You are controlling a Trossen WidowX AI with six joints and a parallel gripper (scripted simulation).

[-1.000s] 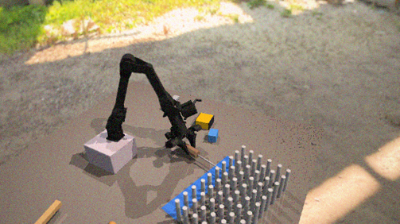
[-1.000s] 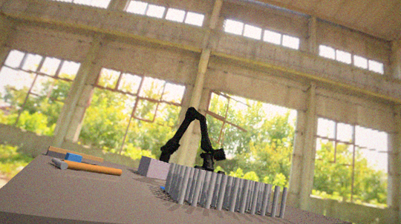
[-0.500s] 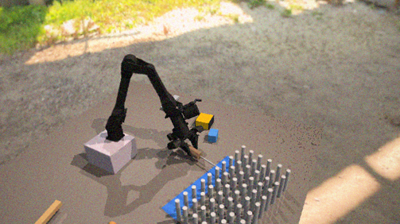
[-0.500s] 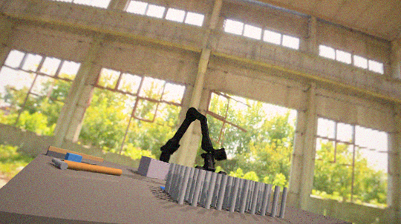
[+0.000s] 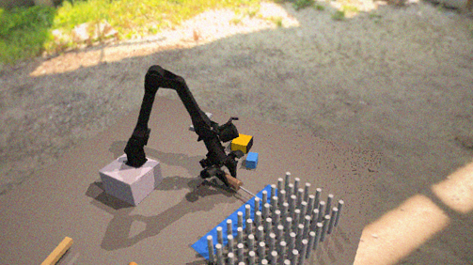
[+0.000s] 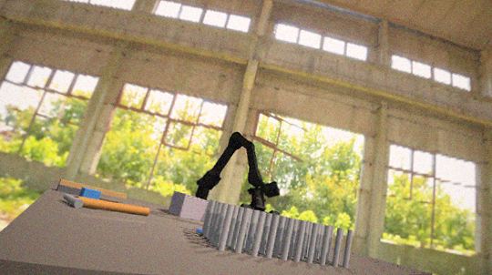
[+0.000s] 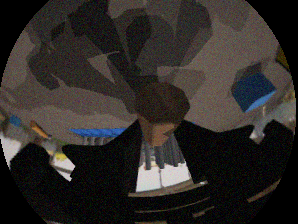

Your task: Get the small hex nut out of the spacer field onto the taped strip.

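My gripper tip is now 9 cm short of the blue taped strip, 13 cm to the left of it and 3 cm above it. From my gripper tip the other things lie so: yellow block (6 cm behind, 28 cm to the left, 1 cm below).
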